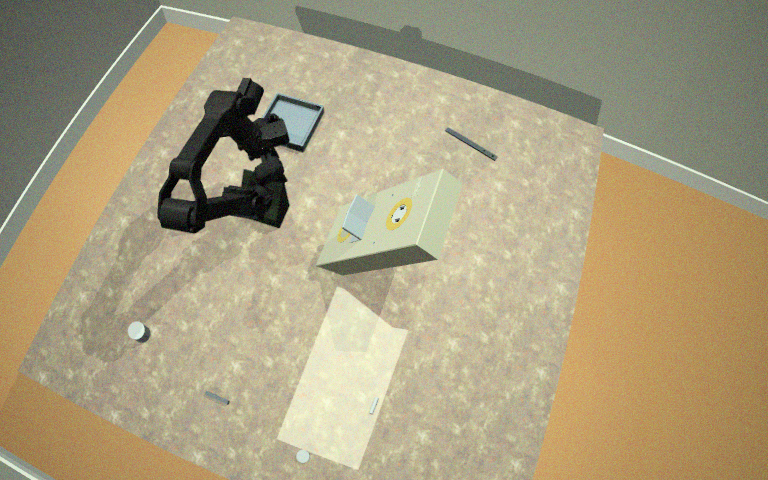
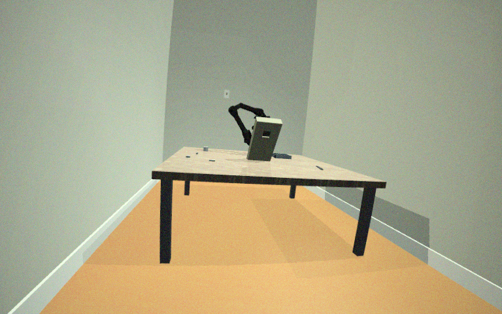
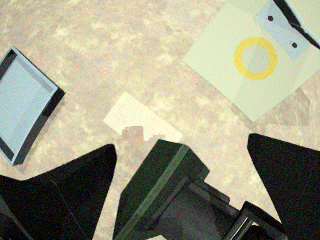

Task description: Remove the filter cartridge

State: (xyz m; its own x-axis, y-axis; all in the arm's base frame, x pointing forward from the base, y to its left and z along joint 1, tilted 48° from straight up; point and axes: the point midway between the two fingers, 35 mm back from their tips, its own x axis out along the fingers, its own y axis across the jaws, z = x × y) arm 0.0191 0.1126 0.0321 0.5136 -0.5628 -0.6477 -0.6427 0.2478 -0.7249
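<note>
Now: the round filter cartridge 320 mm ahead of my gripper tip, 70 mm above it and 30 mm to the right of it. From my gripper tip the other things lie so: blue-grey tray 230 mm to the left, 150 mm below, 120 mm behind; short dark bar 530 mm to the right, 160 mm below, 70 mm ahead; beige service panel 270 mm ahead, 40 mm to the right.
</note>
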